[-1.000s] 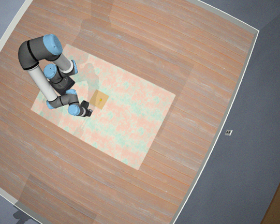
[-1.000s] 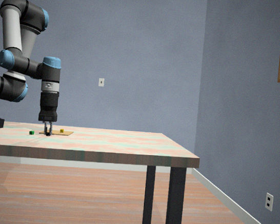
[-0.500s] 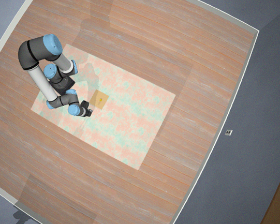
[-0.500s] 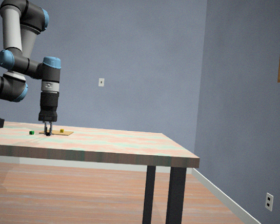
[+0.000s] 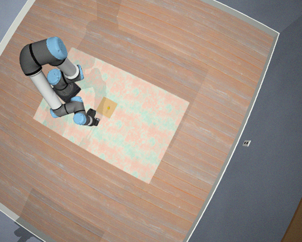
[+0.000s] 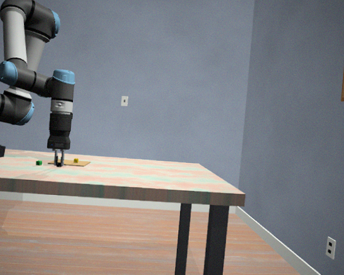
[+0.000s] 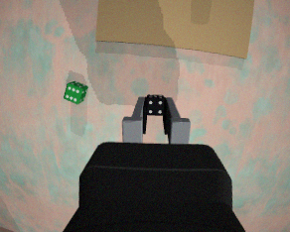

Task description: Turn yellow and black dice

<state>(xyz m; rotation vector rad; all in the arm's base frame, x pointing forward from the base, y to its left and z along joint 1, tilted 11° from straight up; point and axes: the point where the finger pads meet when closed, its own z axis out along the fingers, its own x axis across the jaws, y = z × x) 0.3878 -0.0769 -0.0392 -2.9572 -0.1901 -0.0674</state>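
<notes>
Now: hand 8 cm past the green die, 1 cm to the right of it and 2 cm above it. From my hand the other things lie so: yellow die (3 cm ahead, 13 cm to the left, 1 cm below); black die (2 cm below); tan mat (13 cm to the left, 2 cm below).
</notes>
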